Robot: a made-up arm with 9 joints.
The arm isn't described. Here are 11 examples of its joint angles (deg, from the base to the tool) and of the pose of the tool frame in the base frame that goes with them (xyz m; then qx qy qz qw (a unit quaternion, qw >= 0)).
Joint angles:
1: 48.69 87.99 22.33 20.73 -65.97 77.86 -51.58 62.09 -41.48
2: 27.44 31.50 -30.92 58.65 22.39 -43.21 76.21 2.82 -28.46
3: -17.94 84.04 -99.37 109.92 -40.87 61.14 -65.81 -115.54 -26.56
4: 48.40 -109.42 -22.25 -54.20 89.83 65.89 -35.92 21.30 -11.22
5: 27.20 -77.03 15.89 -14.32 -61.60 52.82 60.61 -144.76 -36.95
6: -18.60 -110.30 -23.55 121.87 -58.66 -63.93 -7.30 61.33 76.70
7: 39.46 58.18 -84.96 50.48 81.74 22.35 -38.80 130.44 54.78
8: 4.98 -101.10 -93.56 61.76 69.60 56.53 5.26 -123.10 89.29
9: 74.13 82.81 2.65 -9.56 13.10 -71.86 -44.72 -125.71 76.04
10: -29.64 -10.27 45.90 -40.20 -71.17 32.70 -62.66 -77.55 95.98
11: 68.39 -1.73 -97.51 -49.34 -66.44 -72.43 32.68 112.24 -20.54
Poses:
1: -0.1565 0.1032 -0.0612 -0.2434 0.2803 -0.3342 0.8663
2: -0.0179 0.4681 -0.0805 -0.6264 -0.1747 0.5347 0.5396
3: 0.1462 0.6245 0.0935 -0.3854 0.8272 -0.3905 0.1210
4: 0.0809 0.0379 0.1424 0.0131 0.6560 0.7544 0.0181
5: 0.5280 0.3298 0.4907 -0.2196 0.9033 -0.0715 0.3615
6: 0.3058 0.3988 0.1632 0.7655 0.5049 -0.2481 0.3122
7: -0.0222 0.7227 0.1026 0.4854 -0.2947 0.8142 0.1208
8: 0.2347 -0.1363 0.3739 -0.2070 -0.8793 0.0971 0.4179
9: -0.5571 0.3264 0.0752 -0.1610 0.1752 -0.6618 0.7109
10: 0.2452 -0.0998 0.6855 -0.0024 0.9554 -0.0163 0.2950
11: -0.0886 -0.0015 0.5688 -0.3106 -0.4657 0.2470 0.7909
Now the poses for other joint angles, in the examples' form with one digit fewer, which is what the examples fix.
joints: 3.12 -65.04 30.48 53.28 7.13 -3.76 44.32 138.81 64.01
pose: 0.689 0.190 0.253 -0.419 0.851 -0.156 0.274
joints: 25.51 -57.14 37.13 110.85 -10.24 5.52 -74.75 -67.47 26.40
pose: 0.319 0.509 -0.051 0.376 0.257 -0.525 0.719
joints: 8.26 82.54 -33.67 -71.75 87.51 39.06 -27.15 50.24 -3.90
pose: 0.487 0.549 0.123 -0.202 -0.577 0.759 0.224
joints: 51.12 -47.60 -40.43 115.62 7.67 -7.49 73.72 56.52 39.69
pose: -0.261 0.175 0.041 -0.157 0.930 0.206 0.259
